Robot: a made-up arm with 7 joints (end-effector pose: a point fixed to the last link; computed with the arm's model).
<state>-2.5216 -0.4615 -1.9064 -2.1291 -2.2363 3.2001 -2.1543</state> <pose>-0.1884 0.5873 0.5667 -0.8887 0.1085 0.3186 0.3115</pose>
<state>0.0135 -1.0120 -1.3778 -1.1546 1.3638 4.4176 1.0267</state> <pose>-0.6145 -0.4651 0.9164 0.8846 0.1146 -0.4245 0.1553</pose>
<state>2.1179 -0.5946 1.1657 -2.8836 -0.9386 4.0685 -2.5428</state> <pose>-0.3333 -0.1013 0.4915 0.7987 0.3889 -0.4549 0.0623</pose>
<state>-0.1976 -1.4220 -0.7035 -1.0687 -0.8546 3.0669 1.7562</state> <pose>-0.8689 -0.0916 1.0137 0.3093 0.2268 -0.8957 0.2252</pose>
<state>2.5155 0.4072 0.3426 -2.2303 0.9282 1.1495 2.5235</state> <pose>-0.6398 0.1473 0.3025 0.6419 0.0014 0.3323 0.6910</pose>
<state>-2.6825 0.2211 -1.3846 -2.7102 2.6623 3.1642 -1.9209</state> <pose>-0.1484 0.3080 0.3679 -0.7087 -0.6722 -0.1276 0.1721</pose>
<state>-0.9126 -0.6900 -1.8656 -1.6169 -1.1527 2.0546 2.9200</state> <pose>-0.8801 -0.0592 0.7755 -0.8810 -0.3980 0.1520 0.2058</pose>
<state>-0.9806 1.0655 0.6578 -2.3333 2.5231 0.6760 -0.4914</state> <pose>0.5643 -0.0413 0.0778 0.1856 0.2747 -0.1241 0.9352</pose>
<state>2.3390 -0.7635 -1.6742 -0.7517 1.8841 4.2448 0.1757</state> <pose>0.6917 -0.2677 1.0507 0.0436 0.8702 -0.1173 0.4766</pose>
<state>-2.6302 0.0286 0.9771 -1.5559 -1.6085 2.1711 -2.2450</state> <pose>-0.0174 -0.7483 1.0259 -0.5802 -0.3973 0.7085 0.0586</pose>
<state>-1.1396 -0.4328 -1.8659 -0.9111 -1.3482 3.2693 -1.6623</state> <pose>-0.5688 0.1933 1.2834 0.4675 -0.1313 -0.8428 0.2322</pose>
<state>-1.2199 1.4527 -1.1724 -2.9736 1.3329 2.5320 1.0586</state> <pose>-0.3601 0.0598 0.3911 -0.6899 -0.5730 -0.2544 0.3618</pose>
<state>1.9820 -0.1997 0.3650 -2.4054 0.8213 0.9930 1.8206</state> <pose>-0.4339 0.3790 0.5551 0.7464 0.1647 -0.0680 0.6411</pose>
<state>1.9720 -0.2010 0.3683 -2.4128 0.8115 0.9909 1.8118</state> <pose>-0.4289 0.3801 0.5509 0.7460 0.1642 -0.0666 0.6420</pose>
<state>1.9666 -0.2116 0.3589 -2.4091 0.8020 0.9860 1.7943</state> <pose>-0.4232 0.3859 0.5587 0.7490 0.1695 -0.0737 0.6363</pose>
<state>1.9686 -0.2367 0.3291 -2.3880 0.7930 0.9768 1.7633</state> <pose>-0.4156 0.3985 0.5859 0.7571 0.1838 -0.0938 0.6199</pose>
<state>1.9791 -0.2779 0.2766 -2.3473 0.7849 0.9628 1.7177</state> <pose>-0.4032 0.4163 0.6359 0.7696 0.2086 -0.1274 0.5898</pose>
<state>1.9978 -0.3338 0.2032 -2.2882 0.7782 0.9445 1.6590</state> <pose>-0.3819 0.4344 0.7085 0.7838 0.2440 -0.1717 0.5446</pose>
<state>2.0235 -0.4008 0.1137 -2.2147 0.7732 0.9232 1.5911</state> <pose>-0.3469 0.4463 0.7989 0.7955 0.2879 -0.2219 0.4848</pose>
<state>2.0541 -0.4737 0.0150 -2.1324 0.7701 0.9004 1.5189</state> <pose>-0.2958 0.4466 0.8976 0.8011 0.3362 -0.2723 0.4137</pose>
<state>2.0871 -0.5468 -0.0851 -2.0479 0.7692 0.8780 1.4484</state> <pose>-0.2304 0.4340 0.9925 0.7988 0.3839 -0.3180 0.3369</pose>
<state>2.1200 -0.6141 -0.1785 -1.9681 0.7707 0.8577 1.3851</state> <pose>-0.1576 0.4117 1.0729 0.7893 0.4261 -0.3558 0.2622</pose>
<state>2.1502 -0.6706 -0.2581 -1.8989 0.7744 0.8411 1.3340</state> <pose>-0.0874 0.3858 1.1330 0.7759 0.4596 -0.3846 0.1970</pose>
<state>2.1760 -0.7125 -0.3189 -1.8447 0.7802 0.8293 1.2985</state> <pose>-0.0298 0.3629 1.1730 0.7623 0.4831 -0.4049 0.1470</pose>
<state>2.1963 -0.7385 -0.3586 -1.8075 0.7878 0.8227 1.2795</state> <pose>0.0087 0.3470 1.1965 0.7514 0.4976 -0.4180 0.1147</pose>
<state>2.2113 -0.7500 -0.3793 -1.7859 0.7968 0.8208 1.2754</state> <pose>0.0276 0.3391 1.2086 0.7445 0.5046 -0.4258 0.0990</pose>
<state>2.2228 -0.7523 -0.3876 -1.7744 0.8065 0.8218 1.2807</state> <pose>0.0332 0.3364 1.2147 0.7406 0.5075 -0.4303 0.0940</pose>
